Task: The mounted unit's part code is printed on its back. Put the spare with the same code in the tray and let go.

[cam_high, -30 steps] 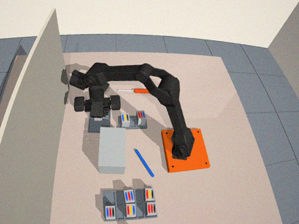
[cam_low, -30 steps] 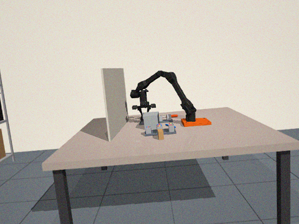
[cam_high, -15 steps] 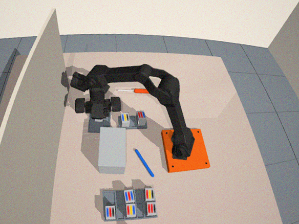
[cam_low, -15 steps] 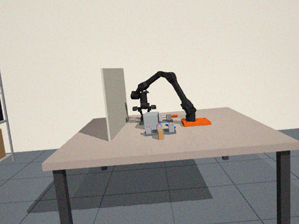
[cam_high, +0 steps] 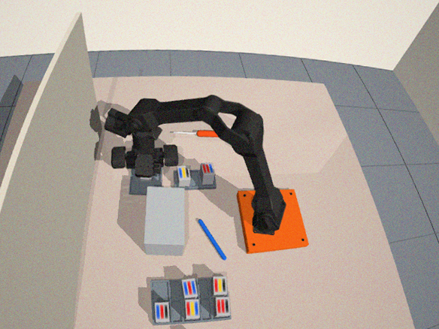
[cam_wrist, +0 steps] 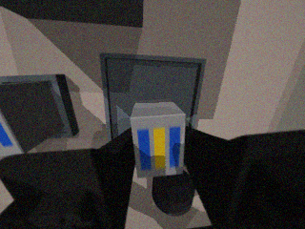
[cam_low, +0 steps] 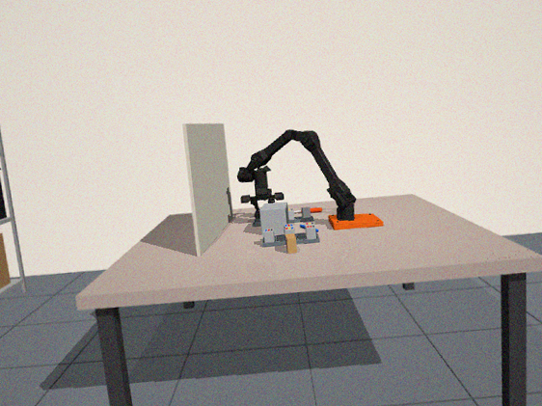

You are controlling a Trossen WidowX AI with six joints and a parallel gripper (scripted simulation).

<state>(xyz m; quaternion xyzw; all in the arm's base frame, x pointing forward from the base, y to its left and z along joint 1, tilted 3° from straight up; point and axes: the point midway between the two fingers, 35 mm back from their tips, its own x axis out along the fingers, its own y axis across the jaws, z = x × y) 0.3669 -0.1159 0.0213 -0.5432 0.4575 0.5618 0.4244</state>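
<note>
Now: gripper tip 2 cm below the small grey spare. The rest, counted from my gripper tip: dark grey tray: 2 cm below; black puck: 4 cm ahead, 8 cm to the right; rack: 15 cm behind, 1 cm to the right, 2 cm below.
</note>
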